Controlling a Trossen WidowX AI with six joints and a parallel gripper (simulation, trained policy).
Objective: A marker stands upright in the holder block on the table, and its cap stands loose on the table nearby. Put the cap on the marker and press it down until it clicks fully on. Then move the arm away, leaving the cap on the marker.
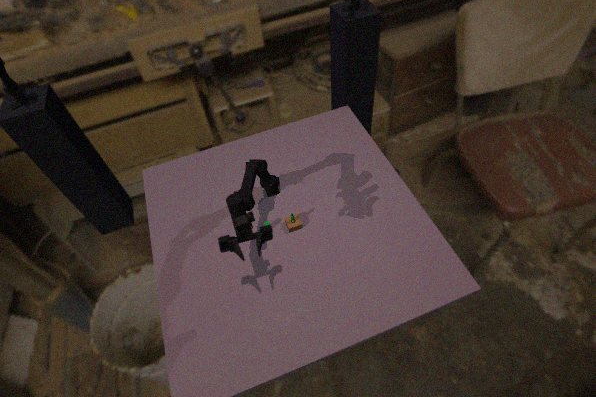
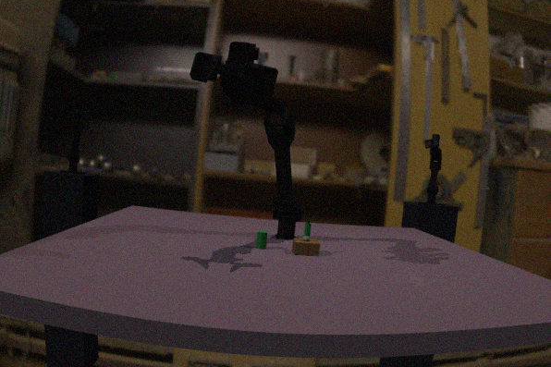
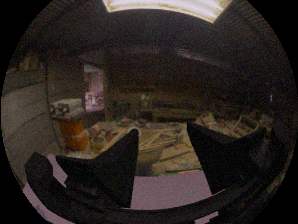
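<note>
My gripper tip is now 36 cm past the green cap, 11 cm to the right of it and 41 cm above it. Also, from my gripper tip: tan holder block 33 cm behind, 23 cm to the left, 42 cm below.
</note>
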